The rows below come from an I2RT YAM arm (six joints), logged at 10 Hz.
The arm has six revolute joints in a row. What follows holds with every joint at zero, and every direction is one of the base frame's. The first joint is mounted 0.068 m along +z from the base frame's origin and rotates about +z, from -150 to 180 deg. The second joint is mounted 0.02 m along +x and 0.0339 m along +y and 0.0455 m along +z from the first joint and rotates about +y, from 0 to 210 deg. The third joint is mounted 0.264 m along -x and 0.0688 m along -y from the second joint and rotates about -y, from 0 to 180 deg. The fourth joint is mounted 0.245 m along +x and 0.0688 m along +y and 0.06 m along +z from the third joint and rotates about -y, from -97 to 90 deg. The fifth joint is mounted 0.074 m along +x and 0.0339 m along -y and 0.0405 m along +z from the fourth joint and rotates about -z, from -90 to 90 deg. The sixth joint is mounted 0.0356 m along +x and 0.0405 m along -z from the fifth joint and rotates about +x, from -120 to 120 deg. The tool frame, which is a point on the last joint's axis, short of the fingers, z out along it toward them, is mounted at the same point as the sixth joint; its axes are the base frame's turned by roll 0, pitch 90 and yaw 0 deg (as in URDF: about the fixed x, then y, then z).
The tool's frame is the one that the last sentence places.
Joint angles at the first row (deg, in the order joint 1, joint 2, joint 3, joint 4, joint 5, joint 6):
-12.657 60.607 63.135 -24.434 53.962 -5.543
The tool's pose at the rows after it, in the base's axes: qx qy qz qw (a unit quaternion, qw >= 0); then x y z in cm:
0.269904 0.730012 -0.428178 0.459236 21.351 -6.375 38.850
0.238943 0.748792 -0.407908 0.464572 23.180 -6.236 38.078
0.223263 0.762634 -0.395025 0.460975 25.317 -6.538 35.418
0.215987 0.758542 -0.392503 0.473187 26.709 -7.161 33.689
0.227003 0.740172 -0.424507 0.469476 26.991 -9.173 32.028
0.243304 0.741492 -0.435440 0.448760 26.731 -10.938 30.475
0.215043 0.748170 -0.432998 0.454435 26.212 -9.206 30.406
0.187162 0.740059 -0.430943 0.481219 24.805 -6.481 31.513
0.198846 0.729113 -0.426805 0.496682 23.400 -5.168 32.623
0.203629 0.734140 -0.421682 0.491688 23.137 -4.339 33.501
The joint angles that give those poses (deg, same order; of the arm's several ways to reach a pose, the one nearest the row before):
-9.375 60.774 64.944 -24.345 52.168 -6.522
-8.691 63.825 64.994 -21.946 48.387 -7.750
-8.875 67.462 61.478 -16.189 45.842 -7.979
-9.884 69.977 58.288 -8.124 43.938 -9.746
-13.771 71.600 54.177 1.312 44.252 -13.674
-17.381 72.879 52.053 3.316 43.564 -13.704
-14.235 70.292 50.026 3.092 44.111 -15.440
-8.880 64.774 47.927 2.989 46.313 -17.538
-5.993 60.749 47.803 0.356 49.247 -15.815
-3.841 60.272 50.383 -5.026 51.324 -13.367

